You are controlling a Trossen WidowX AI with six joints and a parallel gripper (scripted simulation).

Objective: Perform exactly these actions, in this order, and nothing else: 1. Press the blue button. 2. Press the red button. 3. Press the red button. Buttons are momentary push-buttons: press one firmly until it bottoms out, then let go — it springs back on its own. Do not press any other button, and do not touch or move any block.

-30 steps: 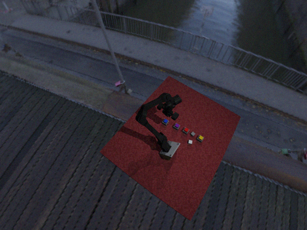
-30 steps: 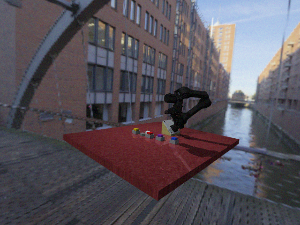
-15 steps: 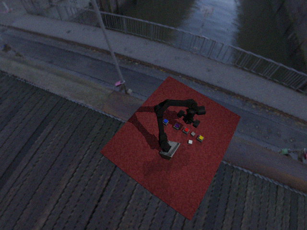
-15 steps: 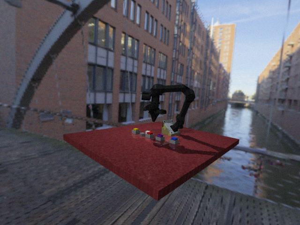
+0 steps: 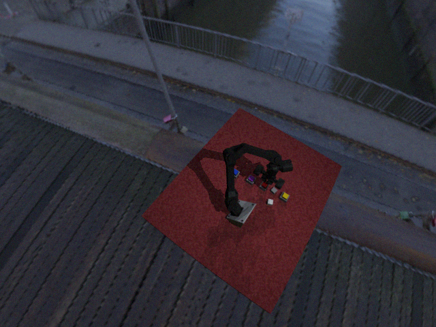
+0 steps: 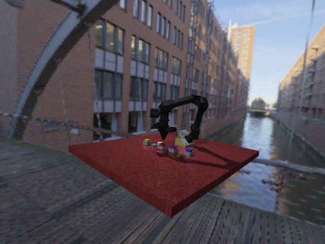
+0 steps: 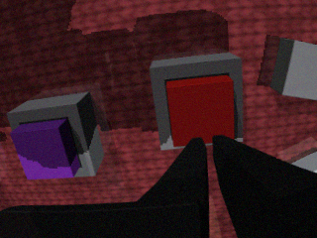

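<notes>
The red button is 3 cm below my gripper tip. Round my gripper tip: small grey block: 7 cm to the right, 5 cm below, 1 cm ahead; then small white block: 8 cm to the right, 7 cm behind, 5 cm below; then purple button: 9 cm to the left, 3 cm below.
</notes>
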